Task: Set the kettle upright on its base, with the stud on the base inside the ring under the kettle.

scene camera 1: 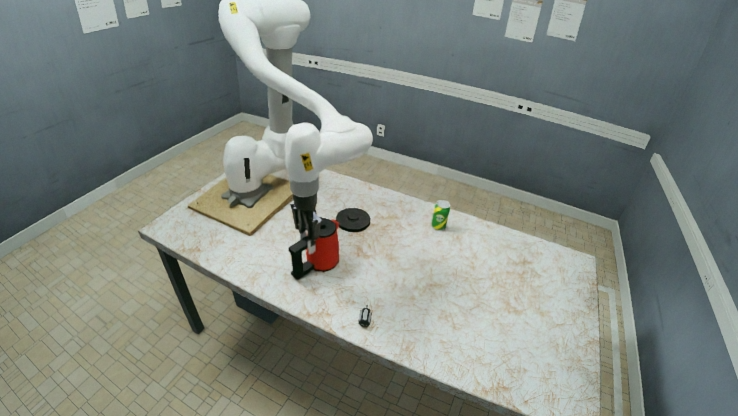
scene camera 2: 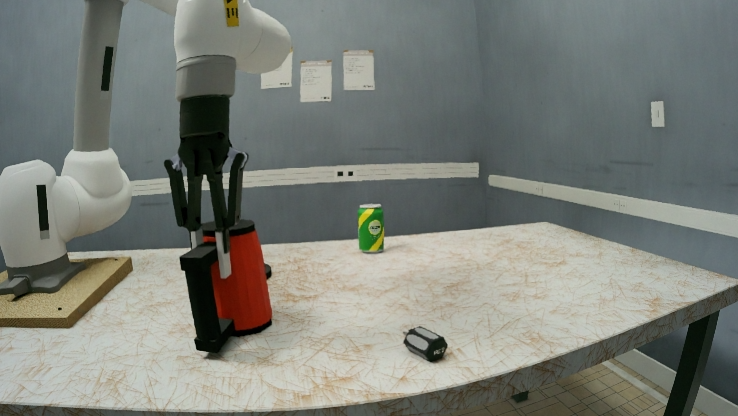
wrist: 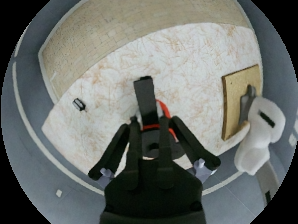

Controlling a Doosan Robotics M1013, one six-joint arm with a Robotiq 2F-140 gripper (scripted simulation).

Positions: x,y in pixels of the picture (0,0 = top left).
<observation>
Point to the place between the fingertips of the gripper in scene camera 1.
307,249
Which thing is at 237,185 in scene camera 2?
The gripper.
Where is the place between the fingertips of the gripper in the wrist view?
149,107
</observation>
